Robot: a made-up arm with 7 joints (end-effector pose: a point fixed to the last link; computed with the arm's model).
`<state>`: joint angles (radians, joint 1 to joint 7).
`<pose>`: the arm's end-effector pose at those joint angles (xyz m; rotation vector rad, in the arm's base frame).
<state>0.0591 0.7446 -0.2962 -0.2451 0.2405 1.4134 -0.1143</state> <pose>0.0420 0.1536 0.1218 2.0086 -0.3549 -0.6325</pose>
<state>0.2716 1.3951 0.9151 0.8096 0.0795 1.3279 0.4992</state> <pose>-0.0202 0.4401 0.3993 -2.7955 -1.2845 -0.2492</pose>
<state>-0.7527 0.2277 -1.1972 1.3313 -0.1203 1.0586 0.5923</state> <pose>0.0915 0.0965 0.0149 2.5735 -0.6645 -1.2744</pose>
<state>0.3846 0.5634 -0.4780 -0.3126 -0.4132 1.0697 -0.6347</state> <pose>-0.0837 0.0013 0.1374 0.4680 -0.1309 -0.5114</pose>
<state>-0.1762 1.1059 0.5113 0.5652 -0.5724 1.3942 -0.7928</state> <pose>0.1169 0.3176 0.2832 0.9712 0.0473 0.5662</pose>
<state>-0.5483 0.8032 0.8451 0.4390 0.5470 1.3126 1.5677</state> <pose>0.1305 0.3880 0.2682 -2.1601 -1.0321 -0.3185</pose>
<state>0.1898 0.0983 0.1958 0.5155 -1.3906 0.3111 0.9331</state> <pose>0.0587 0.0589 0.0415 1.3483 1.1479 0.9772</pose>
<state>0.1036 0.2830 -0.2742 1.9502 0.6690 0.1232 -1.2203</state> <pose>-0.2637 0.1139 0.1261 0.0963 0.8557 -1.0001</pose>
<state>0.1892 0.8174 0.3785 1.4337 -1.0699 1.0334 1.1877</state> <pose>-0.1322 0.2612 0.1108 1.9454 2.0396 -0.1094</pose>
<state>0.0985 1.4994 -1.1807 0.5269 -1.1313 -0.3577 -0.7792</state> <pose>-0.0588 0.2938 0.2261 0.9297 -0.4297 -0.4732</pose>
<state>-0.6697 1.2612 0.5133 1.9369 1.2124 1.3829 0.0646</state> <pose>-0.0711 0.3423 0.3154 2.0859 1.6915 -0.8558</pose>
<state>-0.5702 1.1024 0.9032 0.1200 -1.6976 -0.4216 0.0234</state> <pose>0.0947 0.3051 0.6004 -0.2540 -1.6327 2.4091</pose>
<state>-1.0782 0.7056 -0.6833 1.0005 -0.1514 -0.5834 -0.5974</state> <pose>0.3257 0.0731 0.2318 0.9535 -2.0376 -0.3985</pose>
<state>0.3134 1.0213 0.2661 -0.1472 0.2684 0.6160 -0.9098</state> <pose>0.0888 0.2778 0.2497 1.5531 -0.6982 -0.7116</pose>
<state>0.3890 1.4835 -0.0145 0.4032 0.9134 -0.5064 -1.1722</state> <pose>0.0541 0.3521 0.3013 0.6789 -0.3248 -2.2562</pose>
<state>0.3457 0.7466 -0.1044 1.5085 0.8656 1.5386 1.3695</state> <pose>-0.2476 0.3051 0.3311 -0.8580 -0.0026 2.0829</pose>
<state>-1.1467 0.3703 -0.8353 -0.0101 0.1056 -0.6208 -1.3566</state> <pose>0.2008 -0.1541 0.3192 0.5846 2.6036 1.5553</pose>
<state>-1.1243 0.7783 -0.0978 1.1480 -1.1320 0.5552 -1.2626</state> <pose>0.3333 0.1709 0.3047 -0.1297 -1.0235 0.5932</pose>
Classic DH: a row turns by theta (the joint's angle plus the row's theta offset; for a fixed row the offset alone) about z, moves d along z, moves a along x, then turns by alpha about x. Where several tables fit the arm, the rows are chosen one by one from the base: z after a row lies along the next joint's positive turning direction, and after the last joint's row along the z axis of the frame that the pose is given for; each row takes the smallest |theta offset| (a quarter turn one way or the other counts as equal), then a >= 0, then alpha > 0; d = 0 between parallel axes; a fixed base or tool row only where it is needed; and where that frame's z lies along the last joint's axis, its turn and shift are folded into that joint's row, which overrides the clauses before.
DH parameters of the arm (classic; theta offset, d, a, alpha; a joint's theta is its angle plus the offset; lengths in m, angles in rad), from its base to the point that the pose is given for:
base (fixed): -0.071 0.4412 -0.0195 -1.3004
joint 1: -1.3111 -0.0023 0.0099 -1.5708
joint 2: 1.2915 -0.0349 -0.0255 1.5708
joint 3: 1.5708 -0.2397 0.0468 -1.5708
joint 4: 1.5708 -0.0154 0.0199 1.5708
joint 5: 0 0.133 -0.0008 -1.5708
joint 6: -1.5708 -0.03 0.0956 1.5708
joint 7: -0.2519 -0.0005 0.0058 1.644
tool (fixed): 1.4945 0.0279 0 0

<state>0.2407 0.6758 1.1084 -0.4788 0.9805 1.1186 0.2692</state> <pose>-0.0082 0.3740 0.3988 -2.4892 -0.2973 -0.4459</pose>
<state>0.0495 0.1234 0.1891 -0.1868 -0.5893 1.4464 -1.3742</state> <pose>0.0671 0.0144 0.1424 -0.4475 -0.1699 0.1560</pose>
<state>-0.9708 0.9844 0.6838 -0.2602 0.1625 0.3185 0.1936</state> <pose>0.2174 0.2203 0.6003 -1.5763 1.5575 -1.6801</pose>
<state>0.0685 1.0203 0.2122 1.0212 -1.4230 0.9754 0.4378</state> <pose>0.0447 0.3064 0.1710 1.5474 0.9462 0.7888</pose>
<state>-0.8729 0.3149 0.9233 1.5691 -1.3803 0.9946 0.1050</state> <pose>0.3000 0.0826 0.1746 -0.2419 0.7937 0.9613</pose>
